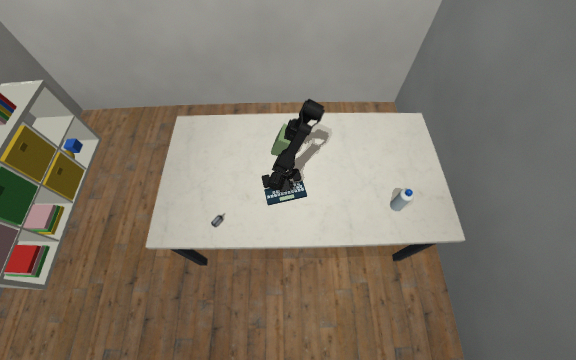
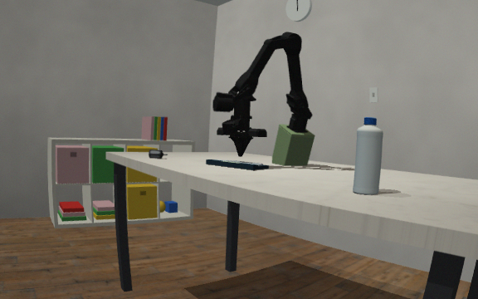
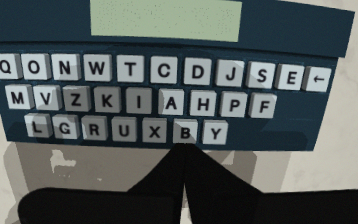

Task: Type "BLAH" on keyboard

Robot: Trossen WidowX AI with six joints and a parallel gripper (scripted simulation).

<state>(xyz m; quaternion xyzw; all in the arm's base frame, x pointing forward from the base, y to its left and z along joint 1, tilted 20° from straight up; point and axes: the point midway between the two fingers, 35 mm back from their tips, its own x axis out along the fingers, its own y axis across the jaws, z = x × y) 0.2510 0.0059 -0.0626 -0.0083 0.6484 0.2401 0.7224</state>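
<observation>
The left-arrow key is 6 cm ahead of my hand, 6 cm to the right of it and 5 cm below it. Round my hand: dark grey object 22 cm ahead, 29 cm to the right, 5 cm below; then white bottle 3 cm ahead, 61 cm to the left, 1 cm above.
</observation>
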